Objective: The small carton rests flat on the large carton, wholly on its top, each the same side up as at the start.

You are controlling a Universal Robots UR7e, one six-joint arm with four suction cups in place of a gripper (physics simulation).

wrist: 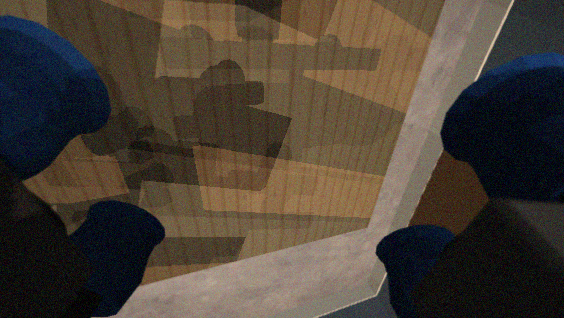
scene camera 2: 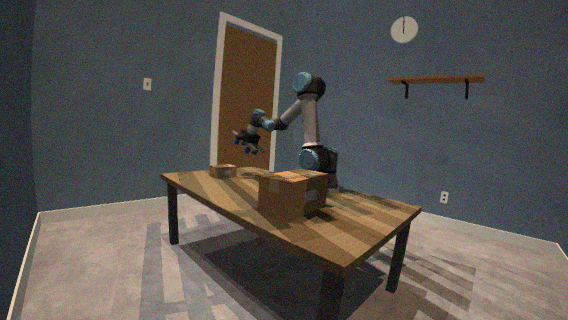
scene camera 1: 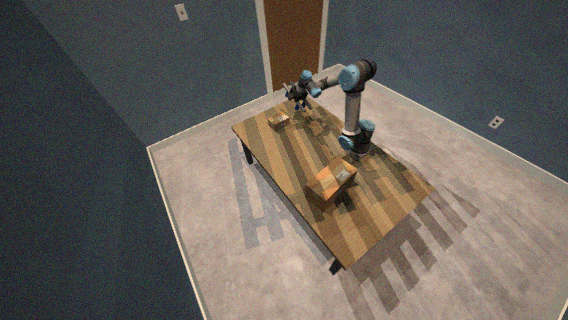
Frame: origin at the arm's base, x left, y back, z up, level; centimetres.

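Seen in the pictures: hand, its tool point: [wrist: 272, 184] [scene camera 2: 244, 148]; arm's base, origin of its link: [scene camera 1: 359, 146].
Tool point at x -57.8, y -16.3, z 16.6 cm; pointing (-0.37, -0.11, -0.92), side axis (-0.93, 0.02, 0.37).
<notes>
Offsets run from my tool point to a thing's top centre. Level surfaces: height alone.
The small carton @[dx -3.1, dy -15.4, dz -11.7 cm] [scene camera 1: 279, 120] [scene camera 2: 223, 171] sits flat on the table near its far left end, apart from the large carton. The large carton @[dx +70.7, dy -26.3, dz -3.8 cm] [scene camera 1: 327, 182] [scene camera 2: 282, 197] stands on the nearer half of the table, with a pale label on top and no carton on it. My gripper [scene camera 1: 296, 101] [scene camera 2: 246, 145] is open, with nothing on its blue suction cups. It is tilted and hangs above the table's far end, higher than the small carton and to its right in both scene views. Neither carton shows in the wrist view, where cups frame the table top.
The wooden table @[dz -19.0 cm] [scene camera 1: 267, 150] [scene camera 2: 360, 237] [wrist: 345, 195] carries both cartons and the arm's base [scene camera 1: 357, 142] [scene camera 2: 320, 160], which stands at its back edge beyond the large carton. A brown door [scene camera 1: 294, 40] [scene camera 2: 246, 85] is behind the far end. A wall shelf [scene camera 2: 435, 79] hangs at the right.
</notes>
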